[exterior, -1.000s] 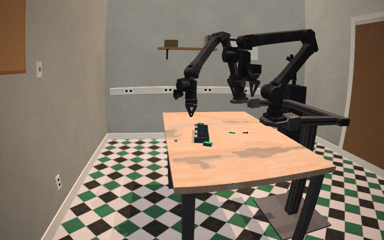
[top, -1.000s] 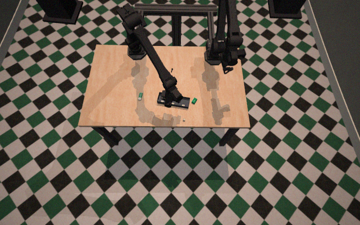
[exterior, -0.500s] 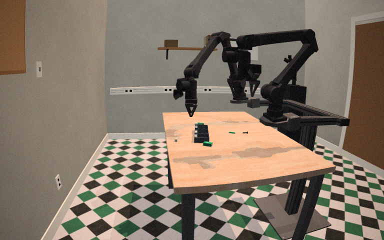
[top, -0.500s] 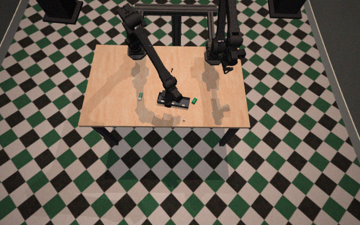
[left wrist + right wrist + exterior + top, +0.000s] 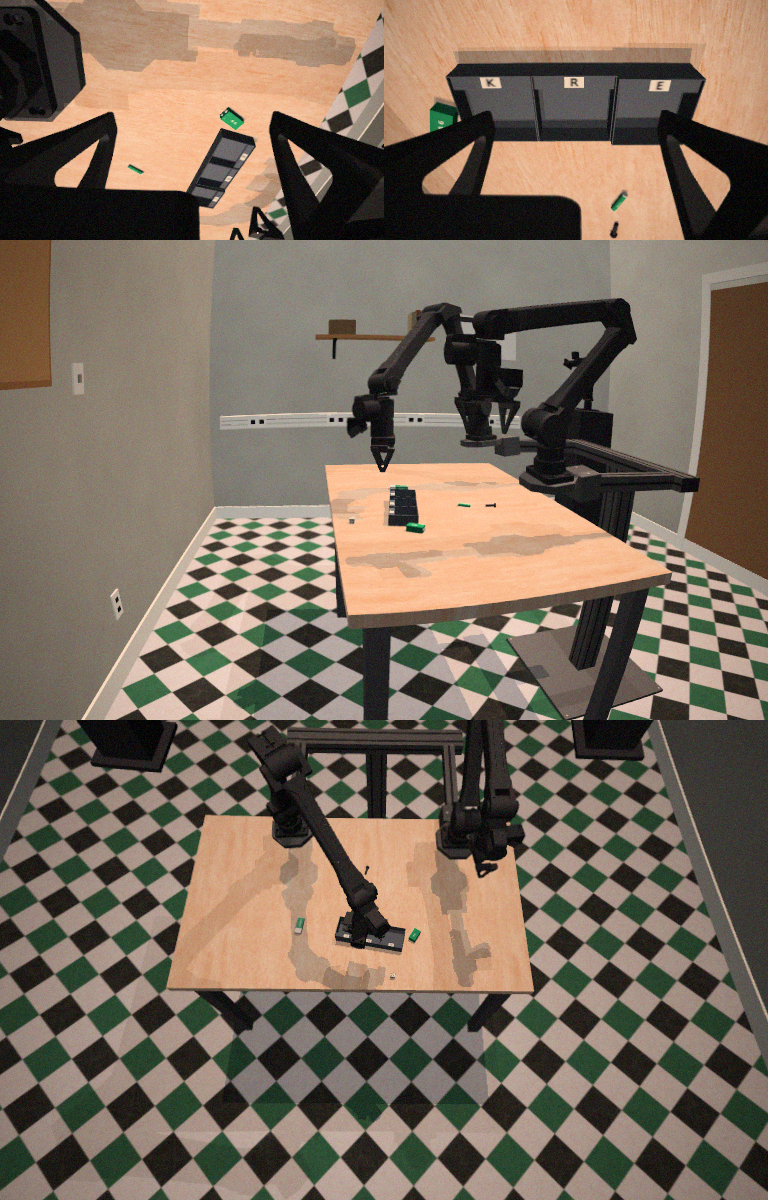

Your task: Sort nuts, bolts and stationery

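The bolt lies 36 cm behind my right hand, 3 cm to the right of it and 14 cm below it. From my right hand the other things lie so: green cylinder 27 cm behind, 4 cm to the right, 14 cm below; dark bin tray 6 cm behind, 1 cm to the left, 12 cm below; green 9 V battery 8 cm behind, 18 cm to the left, 13 cm below.
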